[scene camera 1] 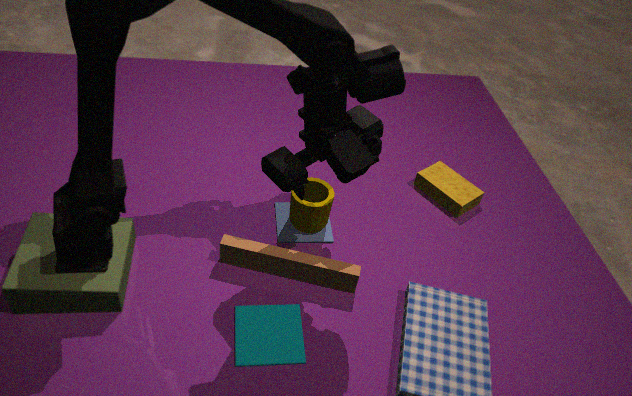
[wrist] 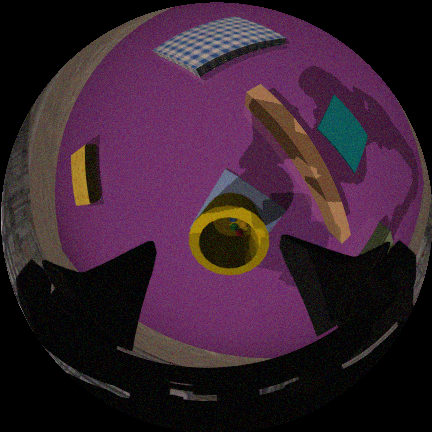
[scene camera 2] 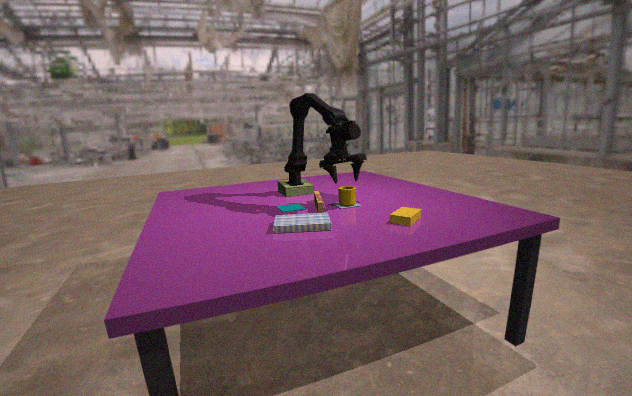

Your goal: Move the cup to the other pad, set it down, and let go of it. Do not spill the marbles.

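Where they show: gripper, fingertip midpoint: (scene camera 1: pixel 323 184) (wrist: pixel 218 245) (scene camera 2: pixel 346 182); arm's base, link origin: (scene camera 1: pixel 84 254) (scene camera 2: pixel 294 183).
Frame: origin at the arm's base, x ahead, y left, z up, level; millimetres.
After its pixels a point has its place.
Note:
The yellow cup (scene camera 1: pixel 310 217) @(x 333, y 46, z -2 mm) (scene camera 2: pixel 347 196) @(x 370, y 62, z -4 mm) (wrist: pixel 229 212) @(x 353, y 53, z 23 mm) stands upright on the grey-blue pad (scene camera 1: pixel 284 220) (scene camera 2: pixel 354 205) @(x 369, y 90, z -40 mm) (wrist: pixel 212 197). Several small marbles (wrist: pixel 235 227) @(x 332, y 84, z -29 mm), with blue, green and red among them, show inside it in the wrist view. The other pad (scene camera 1: pixel 270 335) @(x 245, y -132, z -46 mm) (scene camera 2: pixel 291 207) @(x 249, y -126, z -45 mm) (wrist: pixel 344 132) @(x 249, y -120, z -45 mm) is teal and lies bare across the wooden bar. My gripper (scene camera 1: pixel 322 186) @(x 352, y 68, z 49 mm) (scene camera 2: pixel 346 181) @(x 352, y 68, z 49 mm) (wrist: pixel 218 245) @(x 352, y 68, z 49 mm) is open and empty, pointing down. In scene camera 2 its fingertips are a little above the cup's rim. In the wrist view the cup shows between the fingers.
A wooden bar (scene camera 1: pixel 290 262) @(x 287, y -34, z -12 mm) (scene camera 2: pixel 318 201) @(x 367, y -64, z -6 mm) (wrist: pixel 310 165) @(x 301, y -21, z -6 mm) lies between the pads. A yellow sponge-like block (scene camera 1: pixel 449 187) @(x 615, y 118, z -19 mm) (scene camera 2: pixel 405 216) @(x 663, y 92, z -19 mm) (wrist: pixel 80 175) @(x 610, y 124, z -19 mm) and a blue-white checkered block (scene camera 1: pixel 446 340) @(x 483, y -184, z -24 mm) (scene camera 2: pixel 302 222) @(x 521, y -202, z -24 mm) (wrist: pixel 220 42) @(x 463, y -150, z -24 mm) lie farther out. The arm stands on a green base block (scene camera 1: pixel 122 250) @(x 49, y 6, z -4 mm) (scene camera 2: pixel 295 190) @(x 52, y -21, z -22 mm).

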